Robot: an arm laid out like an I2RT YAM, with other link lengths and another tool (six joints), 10 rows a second.
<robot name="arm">
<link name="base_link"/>
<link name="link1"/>
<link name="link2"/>
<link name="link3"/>
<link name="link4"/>
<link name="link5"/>
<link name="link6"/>
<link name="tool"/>
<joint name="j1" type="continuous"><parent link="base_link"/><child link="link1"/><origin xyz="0.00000 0.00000 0.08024"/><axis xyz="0 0 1"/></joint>
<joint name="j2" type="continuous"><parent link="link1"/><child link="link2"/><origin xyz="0.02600 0.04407 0.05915" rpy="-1.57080 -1.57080 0.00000"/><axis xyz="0 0 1"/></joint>
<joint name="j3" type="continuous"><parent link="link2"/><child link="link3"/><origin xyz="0.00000 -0.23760 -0.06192" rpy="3.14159 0.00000 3.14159"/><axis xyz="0 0 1"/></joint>
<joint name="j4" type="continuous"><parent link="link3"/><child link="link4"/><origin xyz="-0.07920 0.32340 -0.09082" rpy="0.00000 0.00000 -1.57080"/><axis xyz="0 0 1"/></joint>
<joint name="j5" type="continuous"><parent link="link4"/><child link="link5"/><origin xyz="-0.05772 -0.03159 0.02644" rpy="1.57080 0.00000 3.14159"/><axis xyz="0 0 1"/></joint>
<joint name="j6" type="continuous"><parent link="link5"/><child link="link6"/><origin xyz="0.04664 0.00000 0.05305" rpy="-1.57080 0.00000 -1.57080"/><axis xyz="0 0 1"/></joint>
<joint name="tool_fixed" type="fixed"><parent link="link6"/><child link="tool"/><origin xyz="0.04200 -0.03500 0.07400" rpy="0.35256 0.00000 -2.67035"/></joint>
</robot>
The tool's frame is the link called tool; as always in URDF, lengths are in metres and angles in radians. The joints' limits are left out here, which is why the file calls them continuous.
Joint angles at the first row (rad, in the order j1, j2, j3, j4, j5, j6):
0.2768, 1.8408, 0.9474, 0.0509, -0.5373, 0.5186
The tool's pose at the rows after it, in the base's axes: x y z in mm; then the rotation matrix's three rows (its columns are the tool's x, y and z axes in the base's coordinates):
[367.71 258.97 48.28], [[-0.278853 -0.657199 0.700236], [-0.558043 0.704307 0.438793], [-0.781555 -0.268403 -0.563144]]
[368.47 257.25 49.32], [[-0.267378 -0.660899 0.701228], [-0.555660 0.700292 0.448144], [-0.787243 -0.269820 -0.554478]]
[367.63 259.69 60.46], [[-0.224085 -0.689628 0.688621], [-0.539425 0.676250 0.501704], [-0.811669 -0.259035 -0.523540]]
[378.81 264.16 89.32], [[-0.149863 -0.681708 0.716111], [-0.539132 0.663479 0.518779], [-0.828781 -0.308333 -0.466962]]
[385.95 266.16 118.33], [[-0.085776 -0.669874 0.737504], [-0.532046 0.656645 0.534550], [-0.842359 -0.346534 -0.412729]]
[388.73 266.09 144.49], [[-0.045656 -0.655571 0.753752], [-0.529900 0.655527 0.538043], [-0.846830 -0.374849 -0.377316]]
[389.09 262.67 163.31], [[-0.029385 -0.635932 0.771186], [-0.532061 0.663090 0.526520], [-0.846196 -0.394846 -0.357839]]
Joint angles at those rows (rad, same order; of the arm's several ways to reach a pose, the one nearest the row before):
0.2607, 1.8408, 0.9474, 0.0776, -0.5491, 0.5198
0.2543, 1.8408, 0.9478, 0.0818, -0.5621, 0.5098
0.2512, 1.8332, 0.9619, 0.0769, -0.6197, 0.4889
0.2550, 1.7950, 1.0092, 0.0513, -0.6220, 0.4618
0.2546, 1.7508, 1.0443, 0.0284, -0.6296, 0.4431
0.2535, 1.7020, 1.0687, -0.0071, -0.6277, 0.4312
0.2478, 1.6543, 1.0748, -0.0372, -0.6155, 0.4271

